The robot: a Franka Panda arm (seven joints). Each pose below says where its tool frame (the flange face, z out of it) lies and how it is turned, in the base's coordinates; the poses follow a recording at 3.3 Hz.
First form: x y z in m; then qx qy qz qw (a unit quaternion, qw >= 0).
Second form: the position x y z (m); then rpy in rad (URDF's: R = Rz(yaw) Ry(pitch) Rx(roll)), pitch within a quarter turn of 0, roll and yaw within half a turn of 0. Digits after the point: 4 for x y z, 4 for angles.
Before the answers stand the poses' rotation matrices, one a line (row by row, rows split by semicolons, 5 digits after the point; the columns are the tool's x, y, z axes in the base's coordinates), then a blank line. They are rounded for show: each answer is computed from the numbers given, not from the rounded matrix.
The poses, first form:
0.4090 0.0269 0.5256 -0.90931 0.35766 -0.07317 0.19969
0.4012 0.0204 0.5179 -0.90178 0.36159 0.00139 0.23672
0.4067 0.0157 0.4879 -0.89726 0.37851 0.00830 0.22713
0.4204 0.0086 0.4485 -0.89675 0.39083 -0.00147 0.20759
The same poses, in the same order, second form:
0.73345 -0.62123 0.27591; -0.67967 -0.66440 0.31082; -0.00977 -0.41550 -0.90954
0.73850 -0.65281 0.16869; -0.65150 -0.62643 0.42795; -0.17370 -0.42594 -0.88792
0.71332 -0.68301 0.15705; -0.67547 -0.61029 0.41387; -0.18684 -0.40131 -0.89669
0.69450 -0.70034 0.16490; -0.70156 -0.60832 0.37116; -0.15963 -0.37346 -0.91381

0.4090 0.0269 0.5256 -2.7131 0.0098 -0.7474
0.4012 0.0204 0.5179 -2.6943 0.1746 -0.7229
0.4067 0.0157 0.4879 -2.7208 0.1879 -0.7582
0.4204 0.0086 0.4485 -2.7536 0.1603 -0.7905

